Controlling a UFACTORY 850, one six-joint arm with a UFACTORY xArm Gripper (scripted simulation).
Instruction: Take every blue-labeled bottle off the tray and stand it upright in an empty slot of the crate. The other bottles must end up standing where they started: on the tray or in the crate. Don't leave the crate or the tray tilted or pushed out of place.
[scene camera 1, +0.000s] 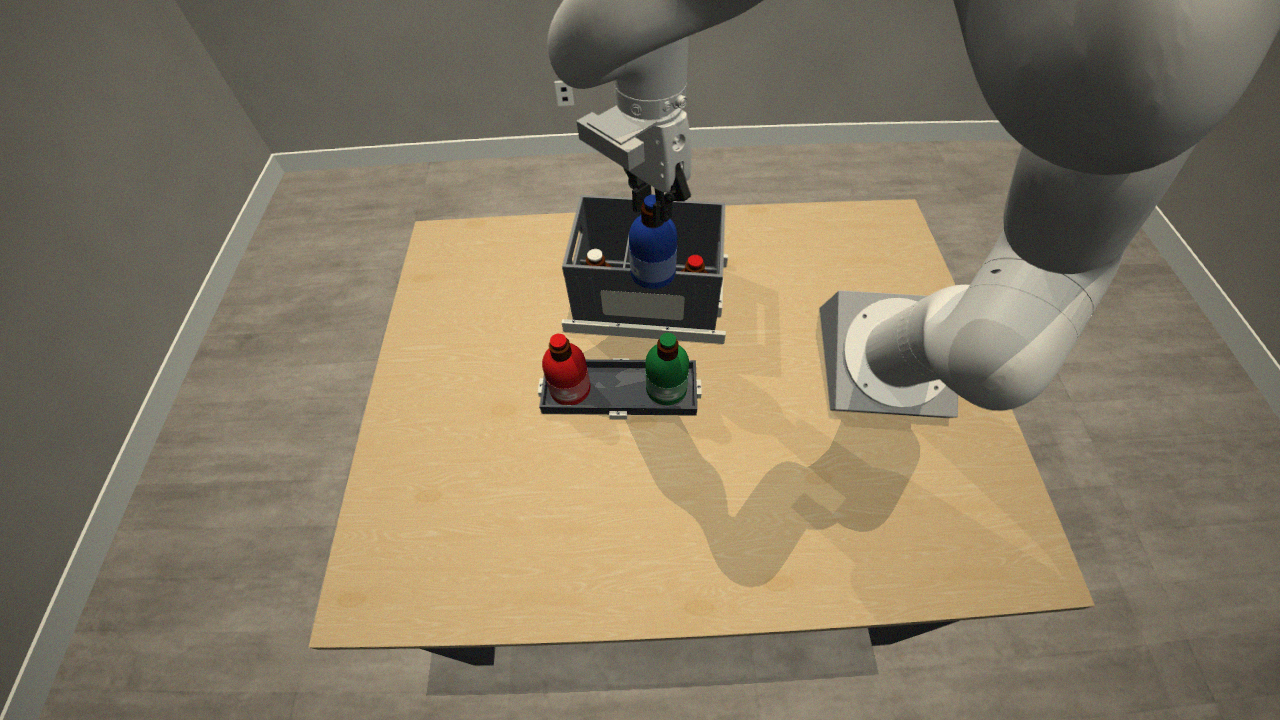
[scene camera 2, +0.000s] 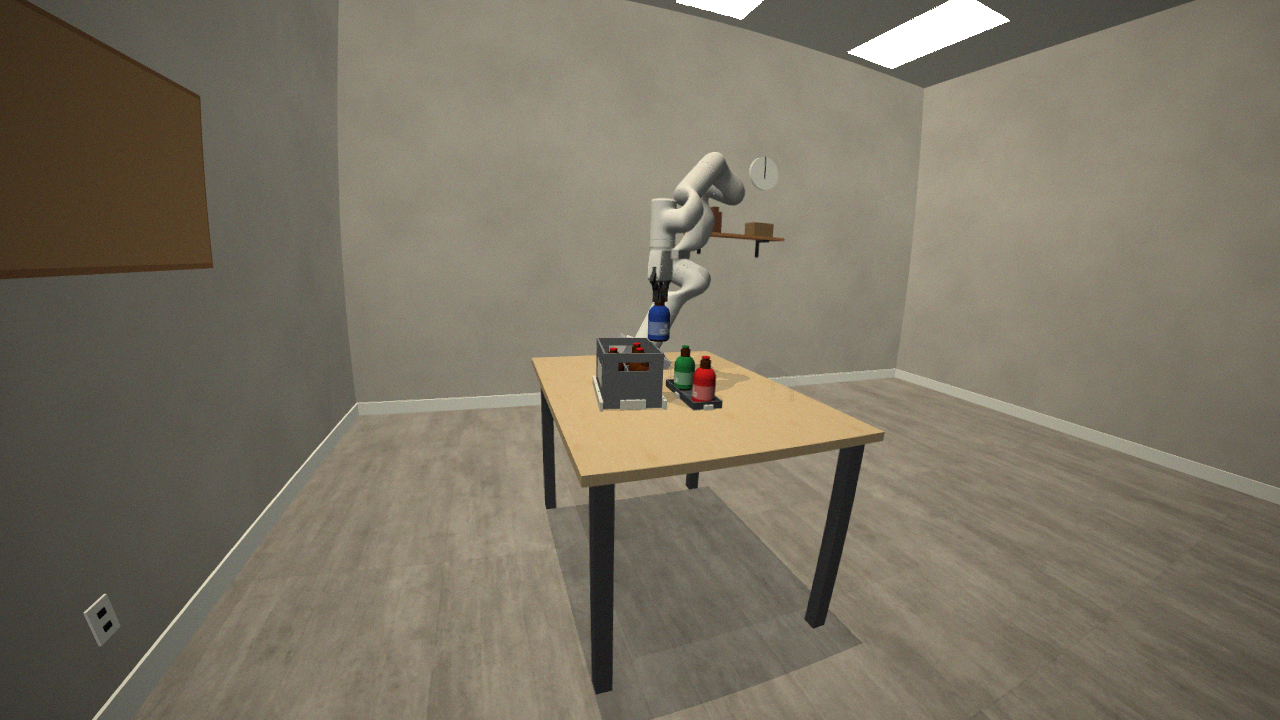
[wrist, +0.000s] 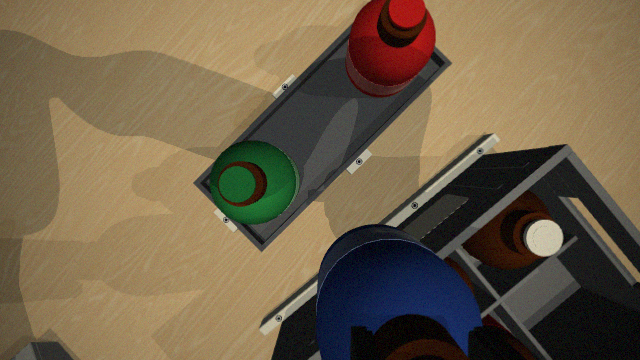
Note:
In view: my gripper (scene camera 1: 652, 214), a blue-labeled bottle (scene camera 1: 653, 251), a red bottle (scene camera 1: 565, 369), a green bottle (scene camera 1: 667, 363), a dark tray (scene camera 1: 616, 385) and a pale rail (scene camera 1: 586, 327).
The blue-labeled bottle is seen too in scene camera 2 (scene camera 2: 659, 315) and in the wrist view (wrist: 379, 276). The red bottle also shows in scene camera 2 (scene camera 2: 704, 379). The green bottle is seen too in scene camera 2 (scene camera 2: 684, 367).

